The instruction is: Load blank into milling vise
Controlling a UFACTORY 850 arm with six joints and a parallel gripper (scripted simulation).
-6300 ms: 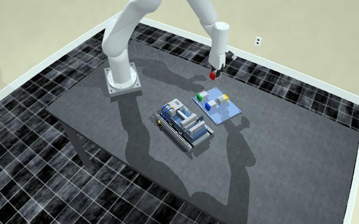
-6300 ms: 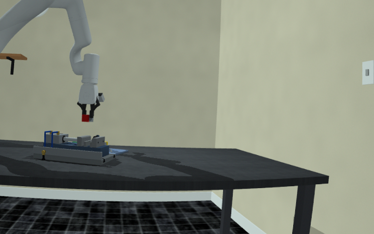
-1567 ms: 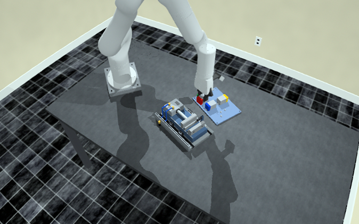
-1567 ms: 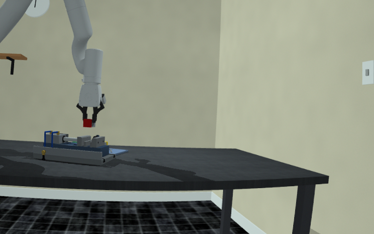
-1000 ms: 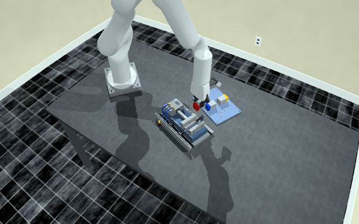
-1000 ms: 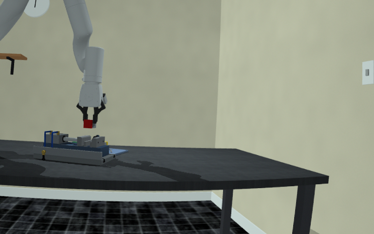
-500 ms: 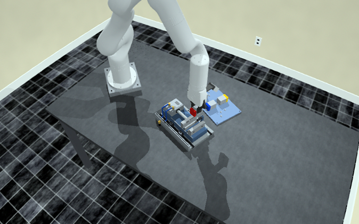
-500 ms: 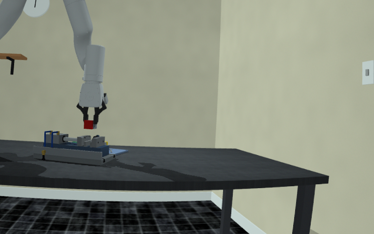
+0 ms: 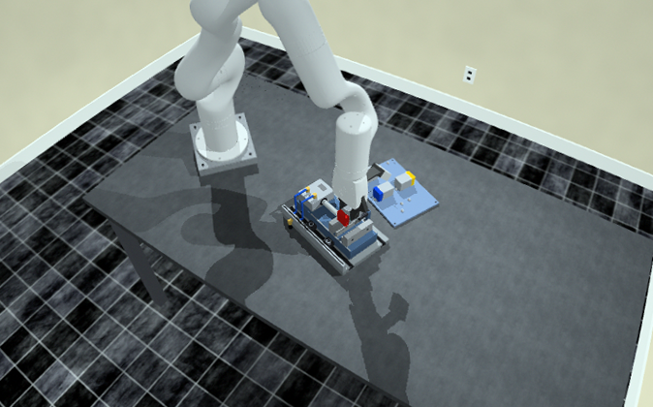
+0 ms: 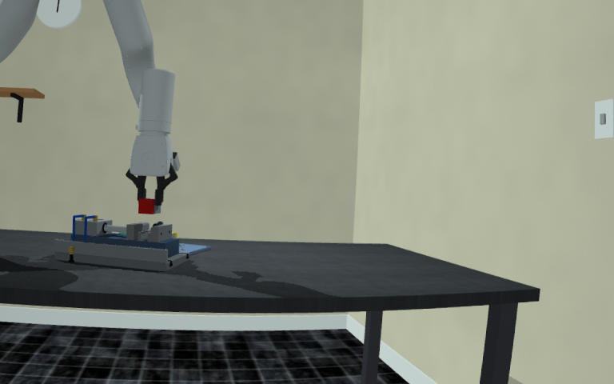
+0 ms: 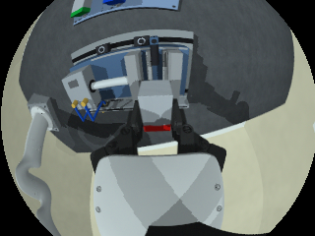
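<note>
Right now my hand is 30 mm short of the fixed jaw, 10 mm to the right of it and 90 mm above it. Round my hand: black work stop rod 10 mm ahead, 60 mm to the left, 80 mm below; then moving jaw 30 mm behind, 20 mm to the left, 90 mm below; then red-ended blank 20 mm below.
</note>
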